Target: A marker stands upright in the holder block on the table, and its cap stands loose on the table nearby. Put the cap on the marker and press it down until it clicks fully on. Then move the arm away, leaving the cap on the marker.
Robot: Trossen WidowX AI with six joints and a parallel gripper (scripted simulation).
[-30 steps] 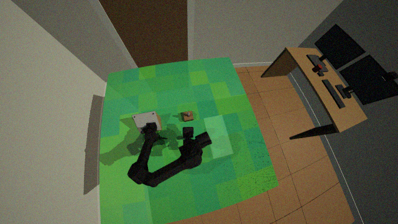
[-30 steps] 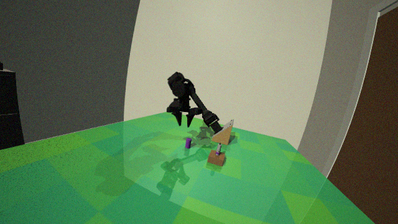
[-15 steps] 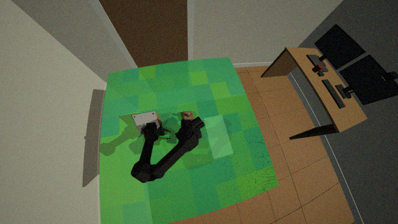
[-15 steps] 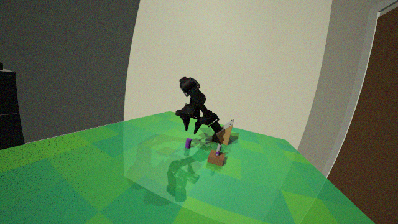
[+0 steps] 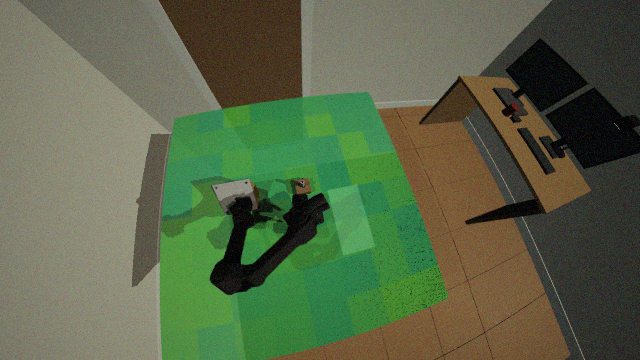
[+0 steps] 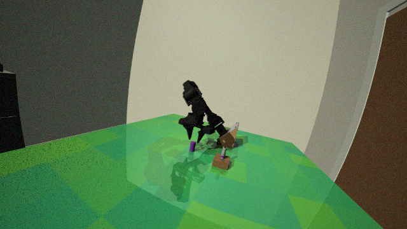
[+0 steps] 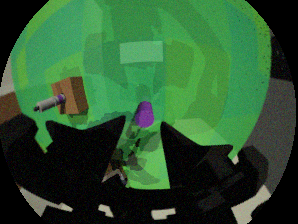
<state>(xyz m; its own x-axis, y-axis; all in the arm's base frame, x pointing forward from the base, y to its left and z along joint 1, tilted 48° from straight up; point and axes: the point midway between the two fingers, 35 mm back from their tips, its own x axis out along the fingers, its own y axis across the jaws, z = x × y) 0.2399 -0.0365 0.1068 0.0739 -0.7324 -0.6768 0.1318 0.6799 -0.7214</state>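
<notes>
My gripper tip is now 3 cm above the purple marker cap.
</notes>
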